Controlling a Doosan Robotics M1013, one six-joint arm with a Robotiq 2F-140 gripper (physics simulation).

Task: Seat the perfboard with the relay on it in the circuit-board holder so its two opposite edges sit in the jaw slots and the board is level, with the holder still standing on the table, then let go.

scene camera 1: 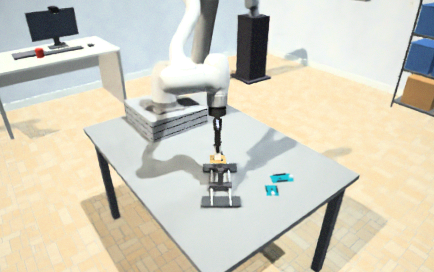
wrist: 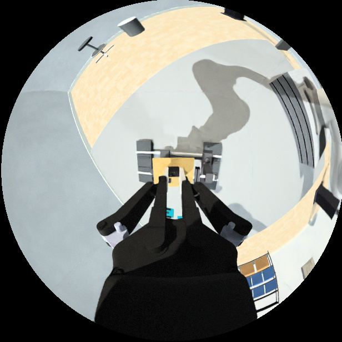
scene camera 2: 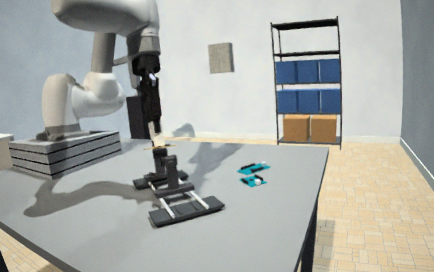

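Where they show: gripper, fingertip midpoint: (scene camera 1: 217,158) (scene camera 2: 158,146); arm's base at its link origin: (scene camera 1: 165,107) (scene camera 2: 63,137).
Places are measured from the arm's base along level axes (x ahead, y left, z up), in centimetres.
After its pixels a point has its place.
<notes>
The perfboard (scene camera 1: 213,160) {x 64.7, y -8.4, z 2.4 cm} (scene camera 2: 167,146) {x 68.2, y -7.0, z 2.4 cm} (wrist: 187,164) is a small yellow-orange board, seen almost edge-on and about level in the second scene view. My gripper (scene camera 1: 218,153) {x 63.7, y -5.6, z 1.8 cm} (scene camera 2: 157,136) {x 63.7, y -5.6, z 1.8 cm} (wrist: 173,172) points down and is shut on the relay on top of it; the fingers partly hide the relay. The circuit-board holder (scene camera 1: 220,202) {x 76.8, y -13.0, z -10.5 cm} (scene camera 2: 187,212) {x 77.5, y -13.8, z -10.4 cm} (wrist: 144,161) stands on the table, with dark end bars, light rods and upright jaws. The board is above the holder's jaws in the second scene view. In the wrist view it overlaps the span between the end bars. Contact with the slots cannot be made out.
Two teal circuit boards, one larger (scene camera 1: 281,177) {x 78.0, y 21.6, z -11.9 cm} (scene camera 2: 253,168) {x 78.0, y 22.0, z -12.0 cm} and one smaller (scene camera 1: 271,190) {x 82.2, y 11.2, z -11.8 cm} (scene camera 2: 253,181) {x 82.7, y 10.9, z -11.7 cm}, lie on the grey table (scene camera 1: 280,220) {x 97.8, y 1.8, z -12.0 cm} (scene camera 2: 260,225) {x 93.3, y -10.4, z -12.0 cm} beside the holder. The arm's grey layered base block (scene camera 1: 167,125) {x 14.6, y -6.1, z -3.9 cm} (scene camera 2: 65,155) {x 14.8, y -8.0, z -4.6 cm} stands at the far side. A shelf rack is beyond the table.
</notes>
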